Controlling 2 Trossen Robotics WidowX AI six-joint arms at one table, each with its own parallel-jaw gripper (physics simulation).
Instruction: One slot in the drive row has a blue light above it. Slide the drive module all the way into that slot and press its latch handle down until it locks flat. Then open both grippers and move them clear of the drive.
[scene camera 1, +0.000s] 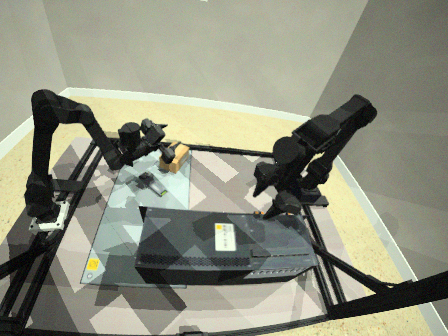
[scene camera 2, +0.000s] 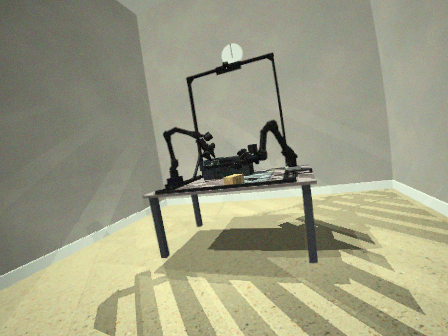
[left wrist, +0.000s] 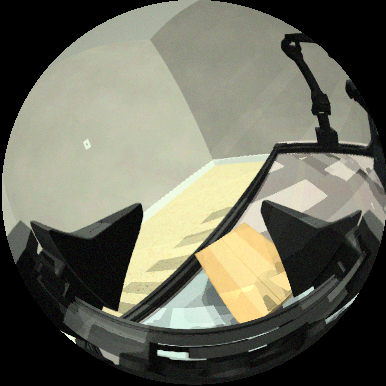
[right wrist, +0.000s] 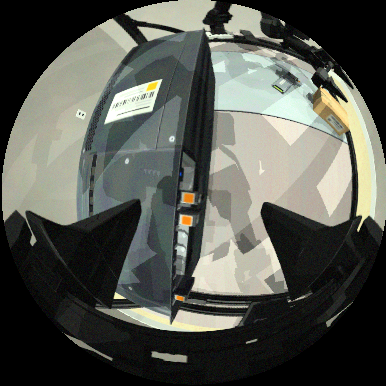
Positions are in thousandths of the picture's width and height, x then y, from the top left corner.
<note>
My right gripper (scene camera 1: 577, 618) is open and holds nothing. Further things: my left gripper (scene camera 1: 387, 397) and a tan cardboard box (left wrist: 633, 693).
The tan cardboard box is seen too in the right wrist view (right wrist: 841, 271). My left gripper also shows in the left wrist view (left wrist: 527, 538). My right gripper is seen too in the right wrist view (right wrist: 527, 538).
</note>
